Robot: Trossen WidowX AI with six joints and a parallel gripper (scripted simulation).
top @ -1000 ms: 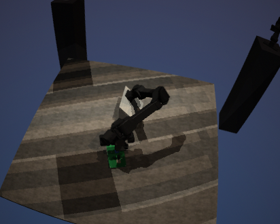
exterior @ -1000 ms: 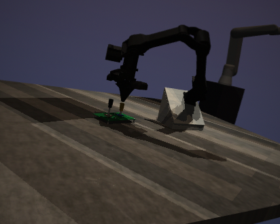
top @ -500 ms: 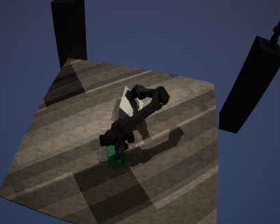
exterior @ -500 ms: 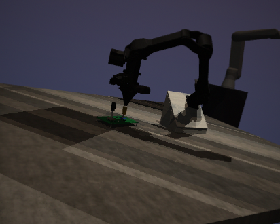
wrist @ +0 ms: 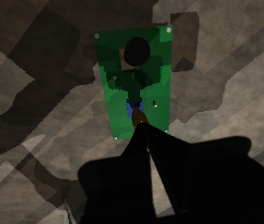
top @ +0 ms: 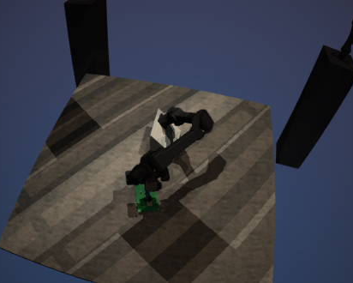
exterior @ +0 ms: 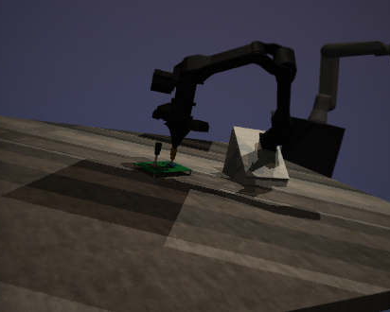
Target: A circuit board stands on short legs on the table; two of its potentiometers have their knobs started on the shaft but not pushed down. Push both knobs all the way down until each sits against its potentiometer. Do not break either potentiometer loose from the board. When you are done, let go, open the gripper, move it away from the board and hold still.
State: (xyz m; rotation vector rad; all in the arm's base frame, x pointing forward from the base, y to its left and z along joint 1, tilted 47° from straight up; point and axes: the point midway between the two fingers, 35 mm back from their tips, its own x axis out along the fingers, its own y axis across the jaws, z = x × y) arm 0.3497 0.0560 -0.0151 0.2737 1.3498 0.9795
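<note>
Right now the yellow knob is 20 mm below my gripper tip. Round my gripper tip: black knob: 60 mm ahead, 30 mm to the left.
</note>
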